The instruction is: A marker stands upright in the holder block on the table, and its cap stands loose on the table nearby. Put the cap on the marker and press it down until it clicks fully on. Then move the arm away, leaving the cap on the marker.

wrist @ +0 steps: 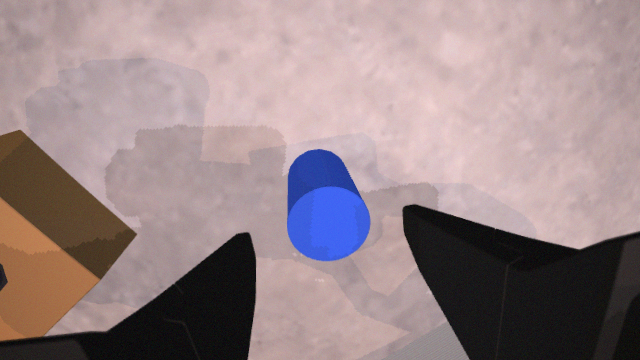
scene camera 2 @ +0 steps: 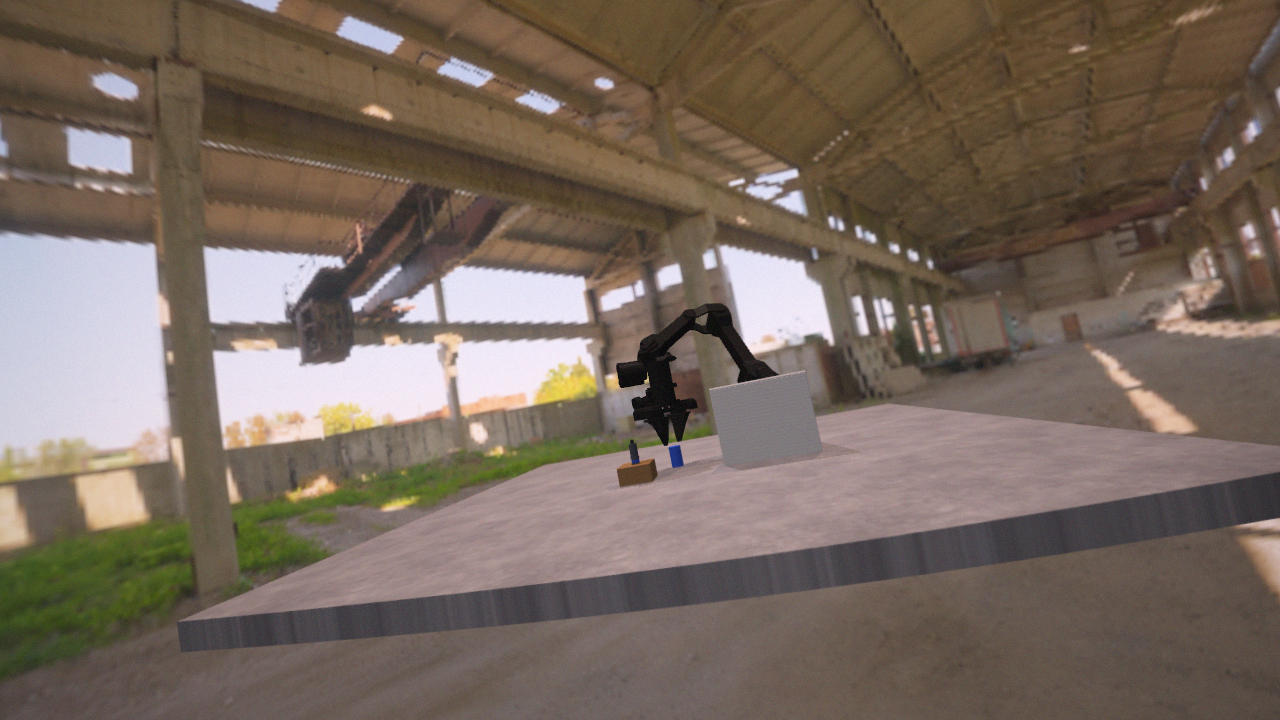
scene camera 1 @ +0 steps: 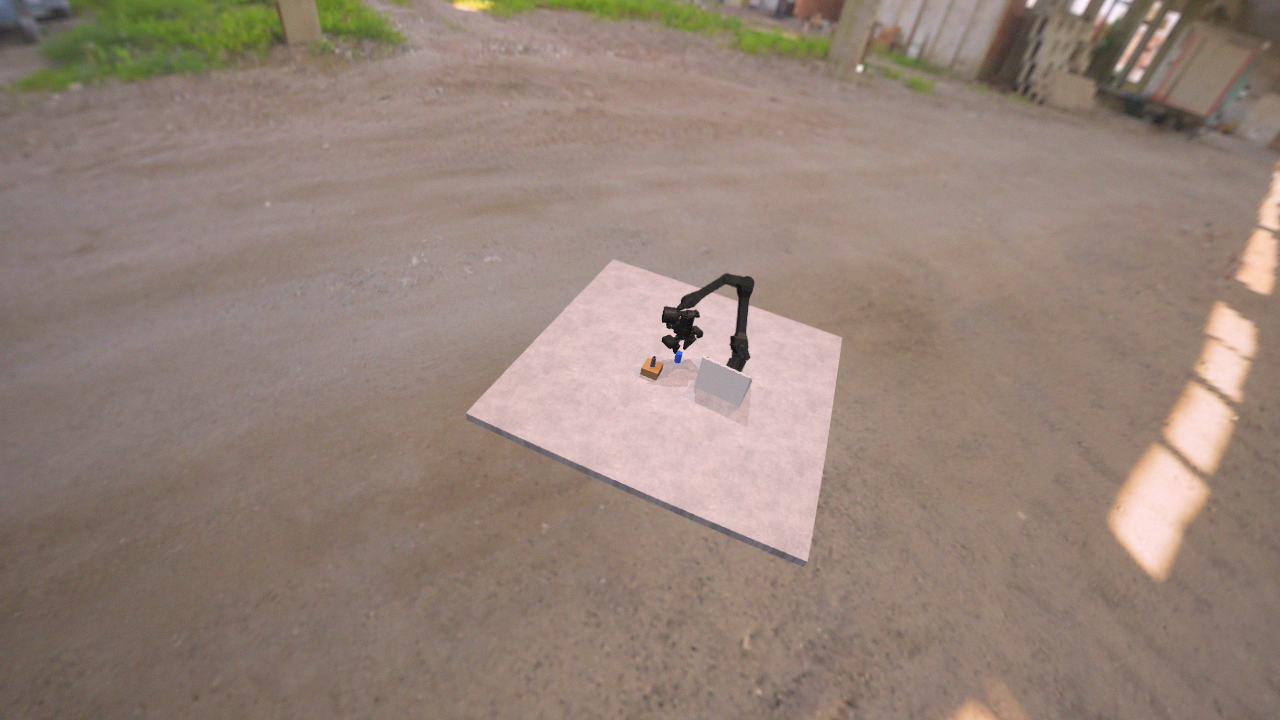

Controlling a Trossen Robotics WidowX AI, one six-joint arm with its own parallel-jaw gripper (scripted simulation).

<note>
I see my gripper (scene camera 2: 672,443), a blue cap (wrist: 327,219) and a holder block (scene camera 2: 643,474).
My gripper is seen too in the wrist view (wrist: 328,232) and in scene camera 1 (scene camera 1: 679,351).
</note>
